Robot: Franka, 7 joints.
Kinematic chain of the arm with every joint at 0, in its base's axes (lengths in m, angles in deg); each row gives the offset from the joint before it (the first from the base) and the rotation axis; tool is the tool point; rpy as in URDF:
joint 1: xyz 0 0 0.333 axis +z
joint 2: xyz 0 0 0 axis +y
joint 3: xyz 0 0 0.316 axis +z
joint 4: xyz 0.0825 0 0 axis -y
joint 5: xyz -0.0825 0 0.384 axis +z
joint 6: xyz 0 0 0 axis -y
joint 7: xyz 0.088 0 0 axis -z
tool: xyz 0 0 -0.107 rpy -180 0 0
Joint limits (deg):
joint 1: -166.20..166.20
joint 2: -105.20..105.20
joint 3: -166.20..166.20
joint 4: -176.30..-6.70
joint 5: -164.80..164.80
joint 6: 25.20..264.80
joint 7: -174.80..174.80
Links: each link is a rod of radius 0.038 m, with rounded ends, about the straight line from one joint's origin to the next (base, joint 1, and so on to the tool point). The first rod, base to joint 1, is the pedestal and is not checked.
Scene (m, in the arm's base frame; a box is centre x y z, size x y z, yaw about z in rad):
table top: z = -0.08
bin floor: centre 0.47 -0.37 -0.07 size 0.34 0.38 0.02 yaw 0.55
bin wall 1: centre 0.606 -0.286 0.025 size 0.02 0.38 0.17 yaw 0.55
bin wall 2: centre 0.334 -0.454 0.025 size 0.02 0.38 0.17 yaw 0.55
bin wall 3: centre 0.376 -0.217 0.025 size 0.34 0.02 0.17 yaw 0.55
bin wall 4: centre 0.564 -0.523 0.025 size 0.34 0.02 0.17 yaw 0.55
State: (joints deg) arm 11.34 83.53 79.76 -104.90 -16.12 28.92 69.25
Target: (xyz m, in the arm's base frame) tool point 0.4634 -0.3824 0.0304
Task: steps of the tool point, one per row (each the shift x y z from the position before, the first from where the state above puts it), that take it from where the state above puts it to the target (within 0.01 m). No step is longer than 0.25 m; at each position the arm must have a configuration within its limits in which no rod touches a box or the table.
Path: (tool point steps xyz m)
1: 0.1609 -0.0496 -0.0371
2: 0.1452 -0.1223 -0.0223
3: 0.0946 -0.1850 -0.0019
4: 0.0159 -0.2212 0.0223
5: -0.0756 -0.2174 0.0483
6: 0.0064 -0.0078 -0.1135
7: -0.0064 0.0078 -0.1155

